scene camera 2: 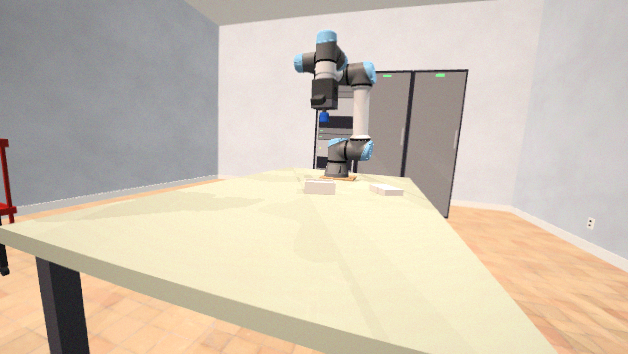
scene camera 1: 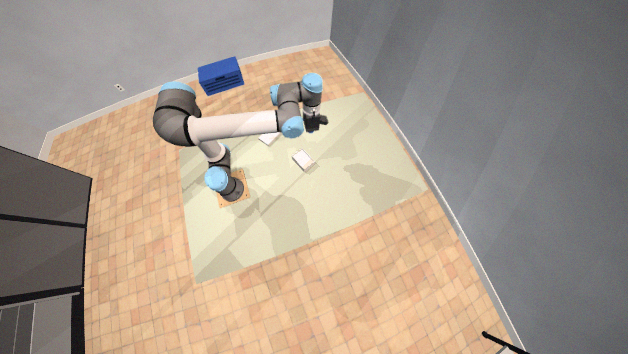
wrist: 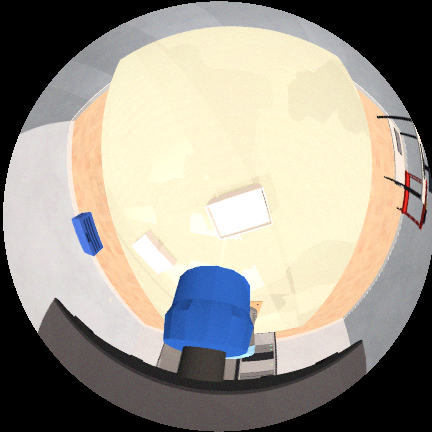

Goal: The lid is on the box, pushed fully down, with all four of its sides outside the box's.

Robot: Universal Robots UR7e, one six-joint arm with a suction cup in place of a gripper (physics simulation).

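Frame: origin at the arm's base, x ahead, y left, z up, level; centimetres.
Seen in the pictures: hand, tool point: [scene camera 2: 324,121] [wrist: 213,290]; arm's base, link origin: [scene camera 2: 336,176] [scene camera 1: 232,189].
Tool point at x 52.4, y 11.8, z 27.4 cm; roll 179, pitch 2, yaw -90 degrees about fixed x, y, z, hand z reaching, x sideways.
Offsets run from my tool point to a thing's middle. Level surfaces: height alone.
The white box {dx -5.4, dy -2.6, dz -25.9 cm} [scene camera 1: 303,160] [scene camera 2: 320,188] [wrist: 241,212] stands on the table {dz -28.3 cm} [scene camera 1: 340,215] [scene camera 2: 225,250] [wrist: 210,135], its open top facing up and its rim showing in the wrist view. The white lid {dx -24.0, dy +21.9, dz -26.9 cm} [scene camera 1: 269,139] [scene camera 2: 388,190] [wrist: 153,253] lies apart from the box, flat on the table, and looks lower than the box; the arm hides part of it in scene camera 1. My gripper [scene camera 1: 311,131] [scene camera 2: 324,117] [wrist: 213,280], a blue suction cup, is open with nothing on it. It hangs high above the table, touching neither box nor lid.
The arm's base stands on an orange plate [scene camera 1: 245,196] [scene camera 2: 352,178] at one end of the table. A blue drawer case [scene camera 1: 220,75] [wrist: 87,234] is on the floor beyond the table's side. Grey cabinets [scene camera 2: 430,125] stand behind the arm. A red cart frame [scene camera 2: 6,175] is at the far left in scene camera 2.
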